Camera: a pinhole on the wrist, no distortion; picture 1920 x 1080 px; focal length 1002.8 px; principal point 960.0 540.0 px. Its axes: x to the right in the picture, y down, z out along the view. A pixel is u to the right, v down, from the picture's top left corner.
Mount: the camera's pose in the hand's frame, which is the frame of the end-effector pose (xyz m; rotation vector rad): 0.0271 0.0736 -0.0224 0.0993 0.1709 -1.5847
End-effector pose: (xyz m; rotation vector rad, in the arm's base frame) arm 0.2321 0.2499 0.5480 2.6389 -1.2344 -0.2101
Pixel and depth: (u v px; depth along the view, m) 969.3 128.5 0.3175
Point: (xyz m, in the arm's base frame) 0.0965 0.2665 0.2704
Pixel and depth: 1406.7 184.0 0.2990
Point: 0.2113 0.3347 0.2774
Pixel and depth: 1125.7 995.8 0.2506
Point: 0.2901 0.1118 0.3350
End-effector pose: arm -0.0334 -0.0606 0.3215 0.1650 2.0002 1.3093
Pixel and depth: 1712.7 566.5 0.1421
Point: 0.0191 0.0031 0.2358
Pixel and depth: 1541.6 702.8 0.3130
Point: 0.1056 0.0929 0.0892
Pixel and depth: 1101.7 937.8 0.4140
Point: 0.0630 0.2836 0.0897
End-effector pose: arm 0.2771 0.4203 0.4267 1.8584 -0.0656 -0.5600
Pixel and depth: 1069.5 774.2 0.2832
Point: 0.2674 0.1719 0.3230
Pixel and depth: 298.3 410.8 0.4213
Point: 0.1567 -0.0671 0.5672
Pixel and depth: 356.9 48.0 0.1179
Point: 0.2396 0.2877 0.5202
